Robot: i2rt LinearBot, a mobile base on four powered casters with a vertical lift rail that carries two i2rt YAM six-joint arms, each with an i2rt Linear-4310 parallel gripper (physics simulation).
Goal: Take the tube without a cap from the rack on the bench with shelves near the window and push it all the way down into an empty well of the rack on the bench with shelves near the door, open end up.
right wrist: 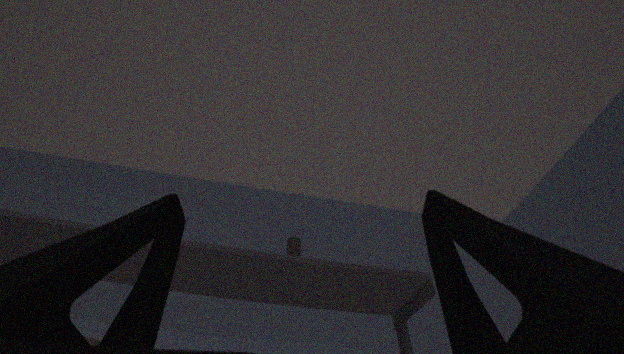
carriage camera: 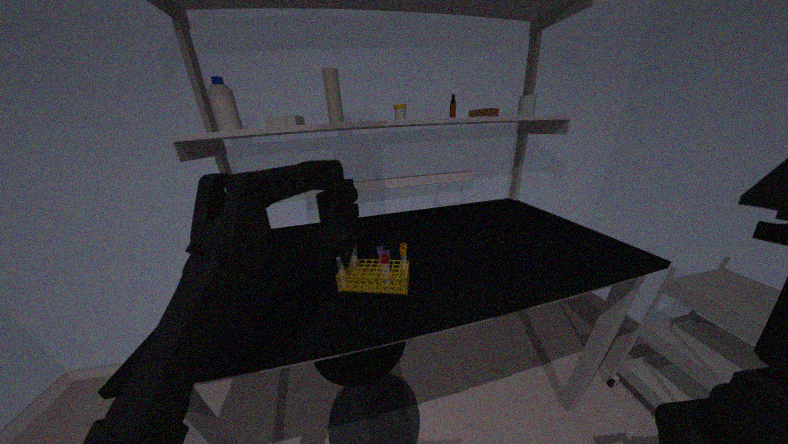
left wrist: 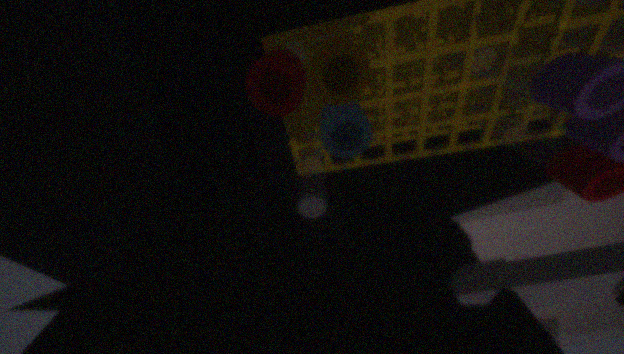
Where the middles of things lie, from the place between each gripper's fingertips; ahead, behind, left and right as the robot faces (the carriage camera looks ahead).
Labels:
I see the yellow tube rack (carriage camera: 368, 281) 41 cm ahead of my right hand, 40 cm to the left of it and 41 cm below it.
My left gripper is now 20 mm short of the yellow tube rack, 90 mm to the left of it and 60 mm above it.

